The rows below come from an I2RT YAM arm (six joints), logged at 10 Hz.
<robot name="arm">
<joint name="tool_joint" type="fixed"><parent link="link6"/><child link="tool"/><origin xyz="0 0 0" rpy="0 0 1.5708"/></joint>
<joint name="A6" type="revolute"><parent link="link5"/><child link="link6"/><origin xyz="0.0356 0 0.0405" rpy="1.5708 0 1.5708"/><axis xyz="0 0 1"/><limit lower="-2.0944" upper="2.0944"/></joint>
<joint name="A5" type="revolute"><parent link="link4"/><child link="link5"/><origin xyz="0.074 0.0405 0.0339" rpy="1.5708 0 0"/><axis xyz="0 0 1"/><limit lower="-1.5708" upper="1.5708"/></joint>
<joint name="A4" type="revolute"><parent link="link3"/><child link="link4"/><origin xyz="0.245 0.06 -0.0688"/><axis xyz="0 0 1"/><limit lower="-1.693" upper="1.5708"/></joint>
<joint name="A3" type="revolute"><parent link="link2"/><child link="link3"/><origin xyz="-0.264 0 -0.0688" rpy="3.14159 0 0"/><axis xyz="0 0 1"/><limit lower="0" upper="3.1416"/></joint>
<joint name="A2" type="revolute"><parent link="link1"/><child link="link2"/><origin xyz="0.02 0.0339 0.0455" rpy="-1.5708 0 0"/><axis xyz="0 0 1"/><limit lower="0" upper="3.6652"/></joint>
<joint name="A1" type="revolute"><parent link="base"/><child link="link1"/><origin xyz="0 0 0.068"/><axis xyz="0 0 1"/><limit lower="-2.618" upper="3.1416"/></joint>
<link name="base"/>
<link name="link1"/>
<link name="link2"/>
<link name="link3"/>
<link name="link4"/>
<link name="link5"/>
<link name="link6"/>
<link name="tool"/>
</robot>
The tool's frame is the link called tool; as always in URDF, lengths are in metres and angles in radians.
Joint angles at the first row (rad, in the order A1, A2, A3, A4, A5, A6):
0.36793 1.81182 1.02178 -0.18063 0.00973 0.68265
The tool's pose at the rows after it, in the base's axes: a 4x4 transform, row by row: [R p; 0 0 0 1], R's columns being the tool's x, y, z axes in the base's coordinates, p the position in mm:
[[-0.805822, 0.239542, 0.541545, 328.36], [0.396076, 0.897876, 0.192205, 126.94], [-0.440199, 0.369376, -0.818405, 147.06], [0, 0, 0, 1]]
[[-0.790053, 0.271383, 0.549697, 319.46], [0.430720, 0.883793, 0.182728, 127.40], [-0.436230, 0.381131, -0.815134, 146.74], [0, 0, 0, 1]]
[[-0.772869, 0.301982, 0.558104, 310.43], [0.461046, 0.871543, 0.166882, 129.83], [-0.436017, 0.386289, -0.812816, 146.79], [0, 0, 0, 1]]
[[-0.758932, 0.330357, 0.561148, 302.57], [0.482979, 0.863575, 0.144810, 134.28], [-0.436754, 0.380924, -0.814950, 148.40], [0, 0, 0, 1]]
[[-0.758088, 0.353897, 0.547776, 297.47], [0.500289, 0.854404, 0.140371, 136.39], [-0.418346, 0.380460, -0.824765, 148.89], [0, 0, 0, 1]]
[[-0.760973, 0.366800, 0.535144, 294.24], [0.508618, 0.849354, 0.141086, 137.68], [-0.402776, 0.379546, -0.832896, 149.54], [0, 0, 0, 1]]
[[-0.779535, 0.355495, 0.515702, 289.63], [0.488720, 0.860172, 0.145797, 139.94], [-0.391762, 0.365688, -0.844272, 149.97], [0, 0, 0, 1]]
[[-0.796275, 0.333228, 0.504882, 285.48], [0.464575, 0.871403, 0.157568, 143.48], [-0.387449, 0.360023, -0.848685, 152.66], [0, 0, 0, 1]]
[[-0.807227, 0.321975, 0.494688, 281.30], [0.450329, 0.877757, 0.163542, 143.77], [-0.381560, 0.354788, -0.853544, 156.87], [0, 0, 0, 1]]
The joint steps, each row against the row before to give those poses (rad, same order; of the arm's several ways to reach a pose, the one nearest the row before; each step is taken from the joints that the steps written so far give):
0.00267 -0.02783 -0.04158 0.02557 0.00725 0.03967
0.01260 -0.02786 -0.03775 0.01486 0.01907 0.04655
0.01983 -0.02594 -0.03204 0.00800 0.02938 0.04768
0.02557 -0.02098 -0.01526 -0.01372 0.03624 0.04464
0.01296 -0.01109 -0.00536 -0.02405 0.00571 0.03470
0.00763 -0.00722 -0.00113 -0.02058 -0.00190 0.01984
0.01184 -0.00840 -0.00194 -0.02669 -0.00648 -0.00762
0.01485 -0.01220 0.00078 -0.02021 -0.00764 -0.01184
0.00611 -0.02021 -0.00075 -0.02786 -0.00687 -0.00801

